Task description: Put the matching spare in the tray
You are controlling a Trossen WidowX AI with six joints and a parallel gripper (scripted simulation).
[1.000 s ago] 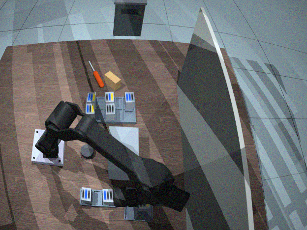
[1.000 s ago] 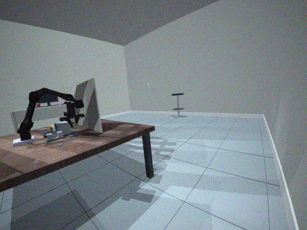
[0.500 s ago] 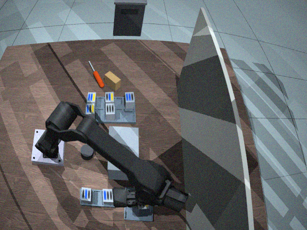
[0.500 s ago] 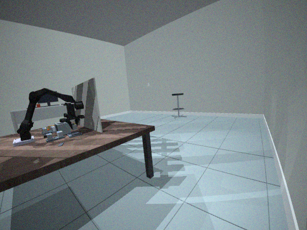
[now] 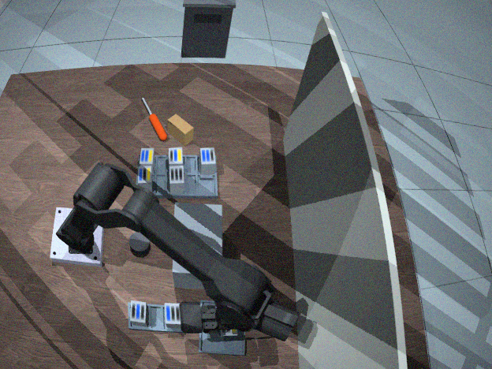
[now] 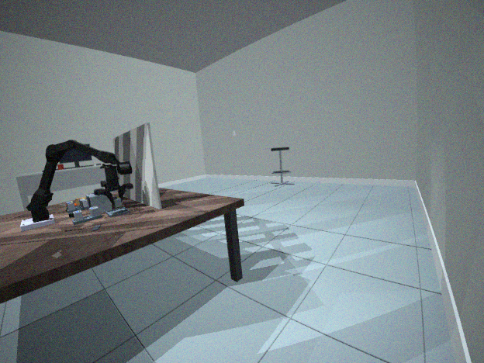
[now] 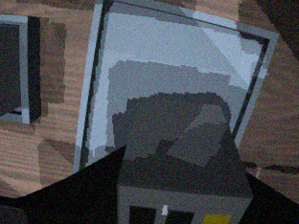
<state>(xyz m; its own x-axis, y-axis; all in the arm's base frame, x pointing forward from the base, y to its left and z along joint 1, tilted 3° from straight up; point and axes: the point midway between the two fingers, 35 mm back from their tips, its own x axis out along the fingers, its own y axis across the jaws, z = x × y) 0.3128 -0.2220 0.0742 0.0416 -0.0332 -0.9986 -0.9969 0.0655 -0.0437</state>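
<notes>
My gripper tip is now 40 mm above the grey tray. Round my gripper tip: black puck (220 mm to the left, 160 mm behind, 30 mm below); reflective panel (190 mm ahead, 180 mm above, 150 mm to the left); tall grey block (190 mm to the left, 30 mm behind, 10 mm above).
</notes>
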